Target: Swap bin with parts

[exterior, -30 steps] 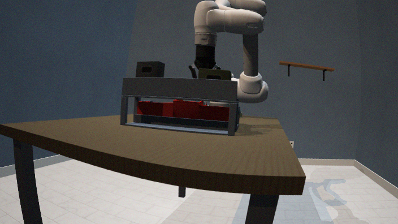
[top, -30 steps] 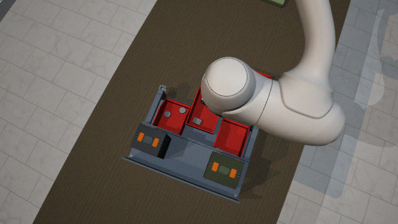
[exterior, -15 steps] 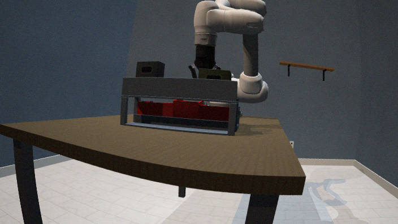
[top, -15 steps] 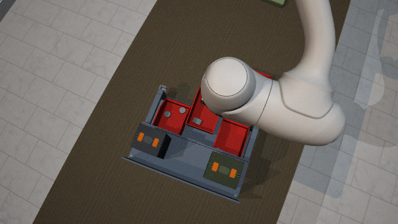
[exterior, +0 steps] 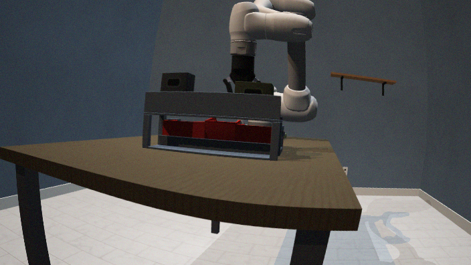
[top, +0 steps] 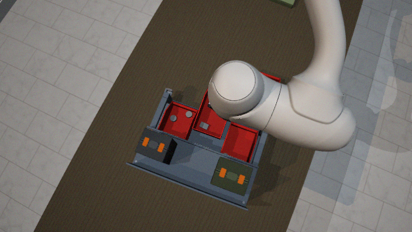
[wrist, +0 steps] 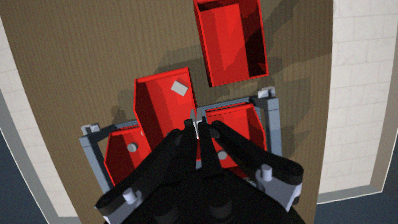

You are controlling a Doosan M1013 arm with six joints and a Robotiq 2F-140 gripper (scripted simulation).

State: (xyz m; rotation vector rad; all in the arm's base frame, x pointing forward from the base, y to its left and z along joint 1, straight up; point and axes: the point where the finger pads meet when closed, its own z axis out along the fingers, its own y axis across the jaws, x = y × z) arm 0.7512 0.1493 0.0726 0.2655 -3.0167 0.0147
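Now: the shelf board 130 mm ahead of my hand, 90 mm below it and 20 mm to the right of it. Also, from my hand: black case: 210 mm ahead, 130 mm to the right, 70 mm above; then green case: 170 mm ahead, 100 mm to the left, 50 mm above.
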